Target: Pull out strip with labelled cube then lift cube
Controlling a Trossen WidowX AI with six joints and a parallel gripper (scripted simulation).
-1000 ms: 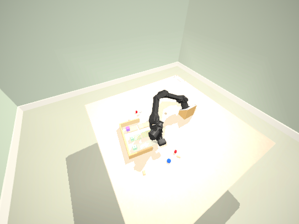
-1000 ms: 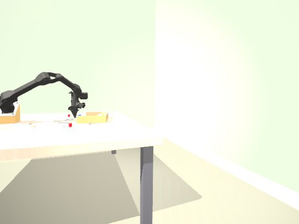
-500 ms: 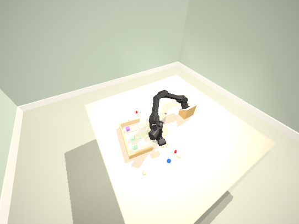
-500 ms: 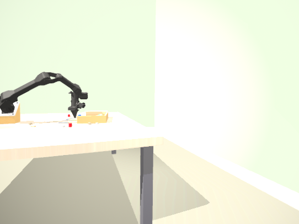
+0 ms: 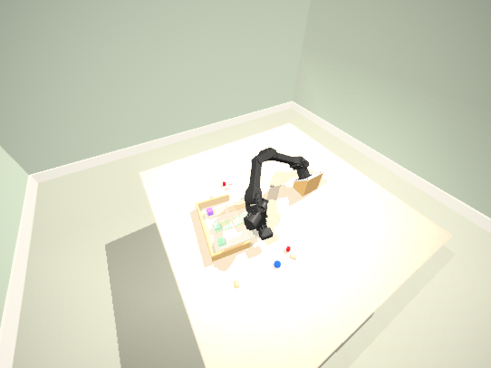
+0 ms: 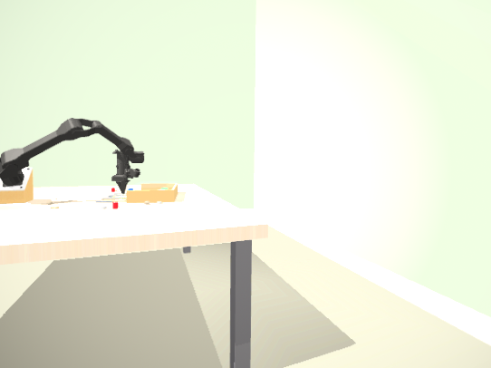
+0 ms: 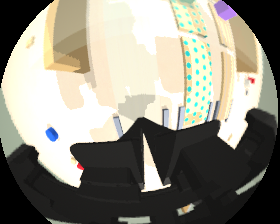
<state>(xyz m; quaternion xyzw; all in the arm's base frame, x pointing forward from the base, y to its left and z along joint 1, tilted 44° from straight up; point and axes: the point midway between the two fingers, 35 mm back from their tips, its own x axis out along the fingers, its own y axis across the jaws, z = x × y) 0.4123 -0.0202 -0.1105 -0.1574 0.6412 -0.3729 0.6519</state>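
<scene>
Now: gripper tip 10 cm to the left of the teal-dotted strip and 1 cm short of it.
</scene>
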